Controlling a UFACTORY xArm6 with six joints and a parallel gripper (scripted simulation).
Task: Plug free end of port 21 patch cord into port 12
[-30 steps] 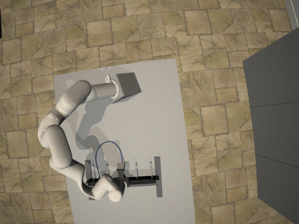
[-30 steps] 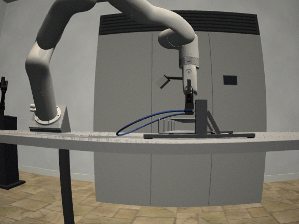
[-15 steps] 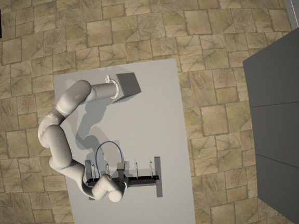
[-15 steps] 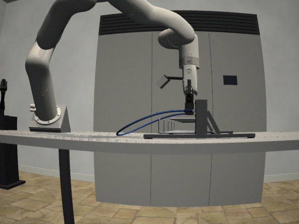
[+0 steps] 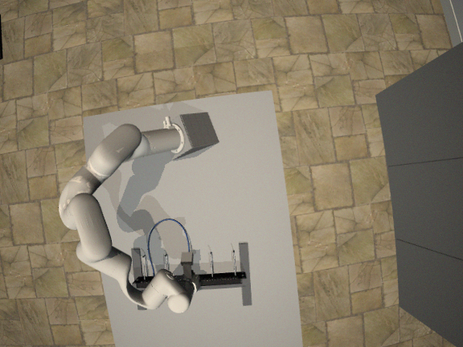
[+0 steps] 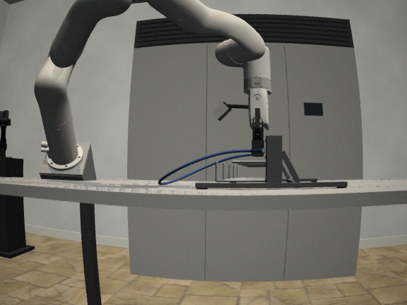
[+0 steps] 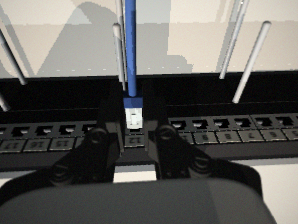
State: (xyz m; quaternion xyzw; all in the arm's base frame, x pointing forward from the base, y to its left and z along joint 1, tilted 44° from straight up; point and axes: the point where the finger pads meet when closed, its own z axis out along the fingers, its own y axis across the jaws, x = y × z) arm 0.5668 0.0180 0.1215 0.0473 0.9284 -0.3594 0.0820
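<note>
Right now the plug is 20 mm ahead of my hand and 10 mm below it.
</note>
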